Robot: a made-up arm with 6 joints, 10 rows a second.
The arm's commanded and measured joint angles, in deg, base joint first. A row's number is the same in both.
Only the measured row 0 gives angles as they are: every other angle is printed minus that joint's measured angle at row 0.
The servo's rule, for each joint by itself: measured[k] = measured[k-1] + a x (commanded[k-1-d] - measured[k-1]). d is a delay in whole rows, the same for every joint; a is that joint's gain. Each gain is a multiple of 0.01, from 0.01 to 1. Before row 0 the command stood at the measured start. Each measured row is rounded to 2 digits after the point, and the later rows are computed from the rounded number. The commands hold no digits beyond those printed.
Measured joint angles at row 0:
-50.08 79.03 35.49 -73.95 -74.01 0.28
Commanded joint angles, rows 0 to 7:
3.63 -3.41 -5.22 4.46 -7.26 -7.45
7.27 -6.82 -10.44 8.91 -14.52 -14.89
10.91 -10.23 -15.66 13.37 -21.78 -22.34
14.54 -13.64 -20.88 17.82 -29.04 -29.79
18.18 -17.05 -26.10 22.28 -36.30 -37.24
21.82 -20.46 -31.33 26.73 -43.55 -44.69
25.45 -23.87 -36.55 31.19 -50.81 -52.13
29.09 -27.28 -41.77 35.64 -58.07 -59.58
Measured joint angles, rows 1 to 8:
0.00 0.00 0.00 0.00 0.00 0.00
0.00 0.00 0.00 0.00 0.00 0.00
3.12 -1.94 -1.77 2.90 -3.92 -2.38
6.69 -4.72 -4.72 6.81 -9.64 -6.38
10.32 -7.86 -8.44 11.07 -16.20 -11.49
13.95 -11.15 -12.67 15.46 -23.13 -17.35
17.59 -14.51 -17.24 19.89 -30.24 -23.71
21.23 -17.90 -22.03 24.34 -37.43 -30.42
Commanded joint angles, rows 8 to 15:
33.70 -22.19 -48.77 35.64 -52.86 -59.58
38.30 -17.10 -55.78 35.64 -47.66 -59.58
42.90 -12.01 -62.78 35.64 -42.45 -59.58
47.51 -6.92 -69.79 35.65 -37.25 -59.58
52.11 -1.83 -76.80 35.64 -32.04 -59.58
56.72 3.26 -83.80 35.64 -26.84 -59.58
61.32 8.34 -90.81 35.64 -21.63 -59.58
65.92 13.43 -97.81 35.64 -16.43 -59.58
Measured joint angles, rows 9 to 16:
24.86 -21.30 -26.97 28.79 -44.66 -37.37
28.50 -24.71 -32.00 33.24 -51.90 -44.48
32.97 -23.27 -37.70 34.80 -52.42 -49.31
37.55 -19.75 -43.85 35.35 -49.85 -52.60
42.15 -15.34 -50.29 35.54 -45.85 -54.83
46.76 -10.54 -56.92 35.61 -41.21 -56.35
51.36 -5.58 -63.68 35.63 -36.26 -57.38
55.97 -0.54 -70.52 35.64 -31.17 -58.08

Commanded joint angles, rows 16 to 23:
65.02 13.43 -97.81 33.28 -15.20 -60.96
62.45 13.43 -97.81 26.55 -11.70 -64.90
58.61 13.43 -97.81 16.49 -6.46 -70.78
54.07 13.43 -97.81 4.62 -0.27 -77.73
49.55 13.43 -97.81 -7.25 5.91 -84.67
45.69 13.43 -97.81 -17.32 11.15 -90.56
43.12 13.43 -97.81 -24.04 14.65 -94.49
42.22 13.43 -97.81 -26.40 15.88 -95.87
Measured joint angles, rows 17 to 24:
60.57 4.52 -77.42 35.64 -26.02 -58.56
65.17 9.60 -84.35 35.64 -20.84 -58.89
65.04 11.78 -88.93 34.11 -17.79 -59.55
62.81 12.72 -91.95 29.20 -14.50 -61.26
59.20 13.12 -93.94 20.94 -10.16 -64.31
54.79 13.30 -95.26 10.33 -4.82 -68.60
50.28 13.37 -96.13 -1.10 0.97 -73.74
46.33 13.40 -96.70 -11.64 6.47 -79.12

